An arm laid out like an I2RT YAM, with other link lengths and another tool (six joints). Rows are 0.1 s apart.
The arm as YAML. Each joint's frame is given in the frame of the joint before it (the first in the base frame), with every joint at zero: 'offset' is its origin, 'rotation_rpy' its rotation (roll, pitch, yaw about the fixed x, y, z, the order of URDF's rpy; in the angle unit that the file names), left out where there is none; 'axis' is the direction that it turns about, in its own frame. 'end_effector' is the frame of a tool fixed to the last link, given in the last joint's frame.
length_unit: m
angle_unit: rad
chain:
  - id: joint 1
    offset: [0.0, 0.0, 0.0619]
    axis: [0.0, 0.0, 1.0]
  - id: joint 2
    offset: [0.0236, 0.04, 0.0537]
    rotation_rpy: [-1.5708, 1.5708, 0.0]
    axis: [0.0, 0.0, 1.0]
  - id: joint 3
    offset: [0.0, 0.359, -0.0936]
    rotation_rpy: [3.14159, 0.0, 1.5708]
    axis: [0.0, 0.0, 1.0]
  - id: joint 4
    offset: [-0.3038, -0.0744, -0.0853]
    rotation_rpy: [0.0, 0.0, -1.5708]
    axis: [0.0, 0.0, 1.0]
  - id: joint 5
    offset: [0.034, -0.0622, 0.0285]
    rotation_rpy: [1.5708, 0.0, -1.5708]
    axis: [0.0, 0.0, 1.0]
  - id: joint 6
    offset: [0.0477, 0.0, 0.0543]
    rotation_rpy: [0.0, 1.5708, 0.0]
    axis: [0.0, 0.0, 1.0]
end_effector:
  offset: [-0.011, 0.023, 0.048]
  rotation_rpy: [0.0, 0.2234, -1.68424]
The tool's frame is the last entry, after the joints.
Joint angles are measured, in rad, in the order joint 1, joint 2, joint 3, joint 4, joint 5, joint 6. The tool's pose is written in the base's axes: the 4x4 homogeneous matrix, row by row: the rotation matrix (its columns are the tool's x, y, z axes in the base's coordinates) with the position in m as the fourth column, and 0 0 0 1 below. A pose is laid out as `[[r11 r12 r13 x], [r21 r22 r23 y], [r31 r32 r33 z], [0 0 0 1]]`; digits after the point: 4 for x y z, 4 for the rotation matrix.
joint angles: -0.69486 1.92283 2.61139 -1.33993 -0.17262 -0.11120
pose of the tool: [[0.2410 0.5711 0.7847 0.3392], [0.9687 -0.1904 -0.1590 -0.2881], [0.0586 0.7985 -0.5992 0.5829], [0 0 0 1]]
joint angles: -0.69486 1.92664 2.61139 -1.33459 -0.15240 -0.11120
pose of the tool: [[0.2569 0.5734 0.7779 0.3397], [0.9653 -0.1913 -0.1778 -0.2911], [0.0469 0.7966 -0.6026 0.5820], [0 0 0 1]]
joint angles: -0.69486 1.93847 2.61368 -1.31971 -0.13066 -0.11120
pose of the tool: [[0.2738 0.5735 0.7721 0.3436], [0.9612 -0.1905 -0.1994 -0.2971], [0.0327 0.7967 -0.6034 0.5794], [0 0 0 1]]
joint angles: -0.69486 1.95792 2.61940 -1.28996 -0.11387 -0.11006
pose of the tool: [[0.2873 0.5657 0.7729 0.3514], [0.9577 -0.1849 -0.2206 -0.3057], [0.0181 0.8036 -0.5949 0.5761], [0 0 0 1]]
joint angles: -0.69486 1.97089 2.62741 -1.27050 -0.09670 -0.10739
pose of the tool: [[0.3020 0.5581 0.7728 0.3557], [0.9533 -0.1814 -0.2415 -0.3115], [0.0054 0.8097 -0.5868 0.5750], [0 0 0 1]]
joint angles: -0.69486 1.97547 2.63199 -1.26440 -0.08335 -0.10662
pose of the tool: [[0.3128 0.5560 0.7701 0.3565], [0.9498 -0.1802 -0.2557 -0.3138], [-0.0034 0.8114 -0.5844 0.5752], [0 0 0 1]]
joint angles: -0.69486 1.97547 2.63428 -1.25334 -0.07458 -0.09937
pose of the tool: [[0.3236 0.5454 0.7732 0.3565], [0.9462 -0.1804 -0.2688 -0.3149], [-0.0071 0.8185 -0.5744 0.5771], [0 0 0 1]]
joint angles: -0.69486 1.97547 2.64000 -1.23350 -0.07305 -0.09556
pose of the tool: [[0.3270 0.5275 0.7841 0.3575], [0.9449 -0.1703 -0.2795 -0.3158], [-0.0139 0.8323 -0.5542 0.5812], [0 0 0 1]]
